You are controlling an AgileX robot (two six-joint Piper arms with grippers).
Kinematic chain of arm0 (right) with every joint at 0, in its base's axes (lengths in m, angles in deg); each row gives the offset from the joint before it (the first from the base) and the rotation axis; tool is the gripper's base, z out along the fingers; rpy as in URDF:
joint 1: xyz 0 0 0.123 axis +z
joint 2: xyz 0 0 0 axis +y
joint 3: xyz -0.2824 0 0.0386 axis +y
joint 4: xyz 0.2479 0 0.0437 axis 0.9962 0 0.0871
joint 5: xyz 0 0 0 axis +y
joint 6: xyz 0.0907 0 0.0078 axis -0.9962 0 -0.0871
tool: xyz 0 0 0 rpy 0 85 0
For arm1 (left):
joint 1: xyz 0 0 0.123 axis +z
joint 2: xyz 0 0 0 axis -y
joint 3: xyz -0.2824 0 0.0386 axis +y
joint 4: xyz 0.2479 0 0.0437 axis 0.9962 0 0.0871
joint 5: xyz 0 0 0 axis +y
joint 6: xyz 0.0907 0 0.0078 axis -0.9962 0 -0.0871
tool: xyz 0 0 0 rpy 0 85 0
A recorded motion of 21 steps. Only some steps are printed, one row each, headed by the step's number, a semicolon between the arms.
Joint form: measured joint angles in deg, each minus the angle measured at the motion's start. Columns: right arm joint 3, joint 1, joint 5, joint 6, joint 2, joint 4; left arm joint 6, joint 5, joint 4, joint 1, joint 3, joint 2.
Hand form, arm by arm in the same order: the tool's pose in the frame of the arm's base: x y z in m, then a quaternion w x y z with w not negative. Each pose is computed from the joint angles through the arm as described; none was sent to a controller.
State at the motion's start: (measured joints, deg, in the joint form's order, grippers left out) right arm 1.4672 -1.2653 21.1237 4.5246 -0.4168 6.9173; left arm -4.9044 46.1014 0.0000 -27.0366 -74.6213 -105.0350
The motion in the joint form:
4: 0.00 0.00 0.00 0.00 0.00 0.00; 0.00 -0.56 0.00 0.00 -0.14 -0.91
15: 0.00 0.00 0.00 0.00 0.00 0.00; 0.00 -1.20 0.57 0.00 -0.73 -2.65
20: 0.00 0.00 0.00 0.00 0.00 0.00; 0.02 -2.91 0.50 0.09 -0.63 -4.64
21: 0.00 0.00 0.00 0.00 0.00 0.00; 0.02 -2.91 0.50 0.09 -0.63 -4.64
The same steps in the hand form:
4: 0.0530 0.0028 0.1719 0.59433 0.00953 0.80389 0.02091; 0.3365 -0.1717 0.2065 0.15585 0.27165 0.94920 -0.03048
15: 0.0530 0.0028 0.1719 0.59433 0.00953 0.80389 0.02091; 0.3415 -0.1735 0.1979 0.15230 0.27467 0.94905 -0.02570
20: 0.0530 0.0028 0.1719 0.59433 0.00953 0.80389 0.02091; 0.3458 -0.1752 0.1849 0.14899 0.27366 0.94987 -0.02555
21: 0.0530 0.0028 0.1719 0.59433 0.00953 0.80389 0.02091; 0.3458 -0.1752 0.1849 0.14899 0.27366 0.94987 -0.02555

